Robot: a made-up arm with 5 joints. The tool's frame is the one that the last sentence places. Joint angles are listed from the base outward.
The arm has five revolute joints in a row. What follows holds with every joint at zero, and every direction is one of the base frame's.
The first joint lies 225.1 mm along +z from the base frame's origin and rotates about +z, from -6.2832 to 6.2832 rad.
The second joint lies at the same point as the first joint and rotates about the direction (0, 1, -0.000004), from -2.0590 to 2.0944 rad.
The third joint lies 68.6 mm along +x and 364.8 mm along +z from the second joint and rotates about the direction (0, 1, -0.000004), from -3.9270 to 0.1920 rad.
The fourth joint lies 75.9 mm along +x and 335.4 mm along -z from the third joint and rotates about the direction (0, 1, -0.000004), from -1.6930 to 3.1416 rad.
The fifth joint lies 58.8 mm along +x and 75.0 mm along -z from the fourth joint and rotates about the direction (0, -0.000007, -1), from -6.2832 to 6.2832 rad.
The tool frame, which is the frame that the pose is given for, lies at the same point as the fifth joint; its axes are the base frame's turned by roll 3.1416, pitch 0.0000 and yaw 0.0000 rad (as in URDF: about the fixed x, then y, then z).
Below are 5 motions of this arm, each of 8 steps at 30 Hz.
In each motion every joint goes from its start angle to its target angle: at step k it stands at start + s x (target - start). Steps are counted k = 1, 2, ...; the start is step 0. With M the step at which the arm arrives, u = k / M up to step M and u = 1 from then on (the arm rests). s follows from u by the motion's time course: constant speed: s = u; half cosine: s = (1 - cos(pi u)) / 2; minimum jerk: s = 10 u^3 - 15 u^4 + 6 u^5.
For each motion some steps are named. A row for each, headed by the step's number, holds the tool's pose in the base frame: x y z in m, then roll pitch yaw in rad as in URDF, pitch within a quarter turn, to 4 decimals.
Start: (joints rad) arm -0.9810 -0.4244 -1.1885 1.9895 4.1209
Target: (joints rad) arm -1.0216 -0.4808 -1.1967 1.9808 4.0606
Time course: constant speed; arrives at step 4
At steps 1, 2, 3, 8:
1: 0.1459 -0.2229 0.5890 -2.8431 -0.2012 1.1559
2: 0.1410 -0.2202 0.5935 -2.8616 -0.1954 1.1635
3: 0.1360 -0.2173 0.5979 -2.8798 -0.1891 1.1711
8: 0.1311 -0.2143 0.6023 -2.8977 -0.1822 1.1786

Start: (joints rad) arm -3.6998 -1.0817 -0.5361 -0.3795 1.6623
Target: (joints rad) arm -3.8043 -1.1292 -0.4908 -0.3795 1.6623
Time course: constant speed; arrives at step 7
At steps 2, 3, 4, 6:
2: -0.0685 0.0457 0.6295 -1.1421 0.0833 1.0207
3: -0.0665 0.0458 0.6276 -1.1418 0.0832 1.0058
4: -0.0646 0.0459 0.6257 -1.1414 0.0832 0.9909
6: -0.0607 0.0459 0.6219 -1.1408 0.0832 0.9611

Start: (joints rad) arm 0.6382 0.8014 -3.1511 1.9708 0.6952
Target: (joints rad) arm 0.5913 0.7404 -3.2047 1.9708 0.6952
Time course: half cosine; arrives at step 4
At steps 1, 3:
1: 0.4614 0.3374 0.6785 -2.8801 -0.3005 -0.1037
3: 0.4475 0.3050 0.7122 -2.8221 -0.3601 -0.1557

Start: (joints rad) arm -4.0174 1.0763 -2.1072 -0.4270 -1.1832
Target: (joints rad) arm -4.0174 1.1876 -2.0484 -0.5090 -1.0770
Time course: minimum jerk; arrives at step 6
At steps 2, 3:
2: -0.4873 0.5844 0.2591 1.7139 -0.4061 -2.5035
3: -0.4861 0.5830 0.2297 1.7440 -0.4349 -2.5202

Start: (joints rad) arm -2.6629 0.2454 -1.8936 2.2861 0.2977
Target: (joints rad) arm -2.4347 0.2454 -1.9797 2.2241 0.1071
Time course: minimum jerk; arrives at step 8
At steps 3, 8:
3: -0.4179 -0.2513 0.5766 2.9780 0.5769 -2.8940
8: -0.3728 -0.3185 0.5979 3.0847 0.4867 -2.5559

